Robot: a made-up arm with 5 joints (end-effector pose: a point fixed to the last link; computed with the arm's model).
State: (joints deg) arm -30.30 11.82 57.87 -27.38 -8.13
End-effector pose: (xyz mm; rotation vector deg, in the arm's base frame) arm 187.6 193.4 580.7 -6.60 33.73 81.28
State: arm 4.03 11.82 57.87 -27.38 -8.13
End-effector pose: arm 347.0 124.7 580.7 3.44 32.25 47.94
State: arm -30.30 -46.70 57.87 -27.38 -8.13
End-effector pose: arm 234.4 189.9 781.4 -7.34 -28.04 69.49
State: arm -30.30 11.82 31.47 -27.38 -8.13
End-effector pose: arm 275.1 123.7 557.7 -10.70 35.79 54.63
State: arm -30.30 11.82 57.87 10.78 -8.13
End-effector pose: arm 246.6 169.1 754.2 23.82 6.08 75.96
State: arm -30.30 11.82 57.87 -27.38 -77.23
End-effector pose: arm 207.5 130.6 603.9 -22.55 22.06 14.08
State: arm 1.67 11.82 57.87 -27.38 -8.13
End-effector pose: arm 337.6 132.4 580.7 2.78 32.41 50.24
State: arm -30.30 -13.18 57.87 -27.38 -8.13
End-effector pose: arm 227.6 208.3 661.4 -7.08 6.98 77.91
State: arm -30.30 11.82 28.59 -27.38 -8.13
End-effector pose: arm 282.8 113.9 556.5 -11.10 35.93 51.72
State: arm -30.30 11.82 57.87 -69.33 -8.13
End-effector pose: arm 127.1 84.7 421.0 -41.93 63.17 79.74
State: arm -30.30 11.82 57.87 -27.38 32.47
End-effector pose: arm 148.9 210.7 586.5 6.16 37.90 120.44
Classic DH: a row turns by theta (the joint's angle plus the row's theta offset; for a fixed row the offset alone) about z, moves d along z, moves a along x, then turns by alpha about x. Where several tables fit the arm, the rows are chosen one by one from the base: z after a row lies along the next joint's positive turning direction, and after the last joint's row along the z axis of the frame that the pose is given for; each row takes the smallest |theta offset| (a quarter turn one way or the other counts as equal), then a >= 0, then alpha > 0; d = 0 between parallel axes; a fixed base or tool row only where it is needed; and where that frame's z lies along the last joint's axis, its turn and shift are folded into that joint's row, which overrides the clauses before.
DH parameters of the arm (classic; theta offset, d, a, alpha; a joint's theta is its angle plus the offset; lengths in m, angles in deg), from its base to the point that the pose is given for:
base (fixed): -32.4 0 0.1848 180
joint 1: -39.66 -0.6819 0.0395 98.87
joint 2: 13.5 0.0842 -0.0184 86.84
joint 3: -9.14 -0.049 -0.0507 86.27
joint 4: 14.11 0.0508 0.231 -90
joint 5: -35.75 0 0.0616 0
tool (fixed): 35.75 0.064 0 0

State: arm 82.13 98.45 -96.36 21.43 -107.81
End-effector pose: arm 247.5 -268.5 746.9 132.79 -26.96 85.76
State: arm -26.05 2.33 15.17 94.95 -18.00
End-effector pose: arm 93.5 -197.8 920.8 49.04 -80.72 14.42
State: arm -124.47 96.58 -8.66 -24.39 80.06
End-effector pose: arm 170.2 -163.6 507.6 79.10 -118.67 -78.73
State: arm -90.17 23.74 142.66 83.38 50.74
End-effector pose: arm 143.6 163.0 809.6 -136.34 -20.16 -55.64
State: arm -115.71 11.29 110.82 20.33 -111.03
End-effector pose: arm -37.1 -78.7 785.2 -11.28 55.45 102.14
